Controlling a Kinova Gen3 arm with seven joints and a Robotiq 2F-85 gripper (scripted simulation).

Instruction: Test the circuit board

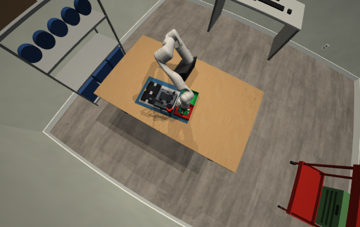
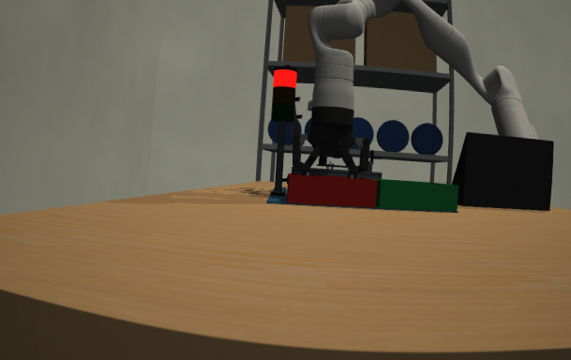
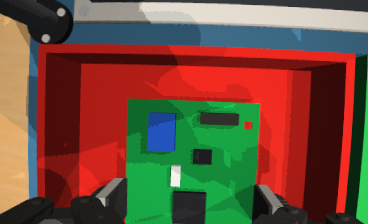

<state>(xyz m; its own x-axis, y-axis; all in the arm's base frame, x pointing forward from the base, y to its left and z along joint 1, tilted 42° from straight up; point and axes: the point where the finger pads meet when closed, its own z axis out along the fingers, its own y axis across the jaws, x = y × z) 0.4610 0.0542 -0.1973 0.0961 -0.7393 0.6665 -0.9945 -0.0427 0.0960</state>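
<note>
Now: hand 10 mm above the red bin. Round my hand: green circuit board 10 mm below; tester lid 190 mm to the right, 160 mm above, 90 mm ahead; green bin 150 mm behind, 10 mm to the right, 10 mm below.
</note>
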